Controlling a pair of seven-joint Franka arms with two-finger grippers.
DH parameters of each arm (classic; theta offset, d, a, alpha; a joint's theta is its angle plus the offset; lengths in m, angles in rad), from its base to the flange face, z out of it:
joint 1: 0 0.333 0 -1.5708
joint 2: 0 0 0 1.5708
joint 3: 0 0.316 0.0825 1.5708
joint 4: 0 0 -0.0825 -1.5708
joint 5: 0 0.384 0 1.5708
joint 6: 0 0 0.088 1.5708
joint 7: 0 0.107 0 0
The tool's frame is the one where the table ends.
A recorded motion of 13 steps. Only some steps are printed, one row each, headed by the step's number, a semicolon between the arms.
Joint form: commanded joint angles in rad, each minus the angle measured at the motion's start. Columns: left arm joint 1, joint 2, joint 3, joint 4, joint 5, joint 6, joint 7; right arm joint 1, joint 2, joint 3, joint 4, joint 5, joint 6, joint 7.
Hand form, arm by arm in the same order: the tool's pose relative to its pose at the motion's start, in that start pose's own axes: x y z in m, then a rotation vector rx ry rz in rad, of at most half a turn. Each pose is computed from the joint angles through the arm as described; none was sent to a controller.
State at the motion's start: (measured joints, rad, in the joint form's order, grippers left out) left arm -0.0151 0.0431 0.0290 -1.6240 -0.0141 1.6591 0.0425; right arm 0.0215 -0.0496 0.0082 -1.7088 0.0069 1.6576 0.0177
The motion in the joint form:
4: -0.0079 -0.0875 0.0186 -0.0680 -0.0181 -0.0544 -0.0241; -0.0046 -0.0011 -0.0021 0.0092 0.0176 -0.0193 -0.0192
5: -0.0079 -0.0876 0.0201 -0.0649 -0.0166 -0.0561 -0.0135; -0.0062 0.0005 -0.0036 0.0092 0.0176 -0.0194 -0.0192
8: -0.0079 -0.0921 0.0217 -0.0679 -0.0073 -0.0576 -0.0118; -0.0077 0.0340 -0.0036 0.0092 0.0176 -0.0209 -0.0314
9: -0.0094 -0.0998 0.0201 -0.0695 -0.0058 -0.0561 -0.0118; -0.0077 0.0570 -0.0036 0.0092 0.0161 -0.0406 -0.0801
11: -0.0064 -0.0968 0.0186 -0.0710 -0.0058 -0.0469 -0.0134; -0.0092 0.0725 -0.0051 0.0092 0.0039 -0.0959 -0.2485
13: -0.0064 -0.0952 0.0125 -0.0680 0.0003 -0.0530 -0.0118; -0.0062 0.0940 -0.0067 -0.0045 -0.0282 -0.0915 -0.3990
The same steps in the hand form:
4: -0.0326 -0.0032 -0.0116 -0.0228 -0.0341 -0.0353; -0.0018 0.0019 -0.0033 0.0176 -0.0090 -0.0113
5: -0.0327 -0.0042 -0.0130 -0.0215 -0.0325 -0.0261; -0.0014 0.0036 -0.0025 0.0177 -0.0107 -0.0082
8: -0.0344 -0.0060 -0.0139 -0.0126 -0.0328 -0.0255; 0.0070 0.0045 0.0160 0.0180 -0.0456 -0.0184
9: -0.0363 -0.0044 -0.0174 -0.0110 -0.0253 -0.0222; 0.0103 0.0047 0.0303 0.0189 -0.0878 -0.0670
11: -0.0346 -0.0053 -0.0158 -0.0106 -0.0206 -0.0254; 0.0073 0.0077 0.0429 0.0225 -0.1579 -0.2330
13: -0.0345 -0.0025 -0.0158 -0.0042 -0.0256 -0.0174; 0.0110 0.0104 0.0608 0.0084 -0.1929 -0.3868

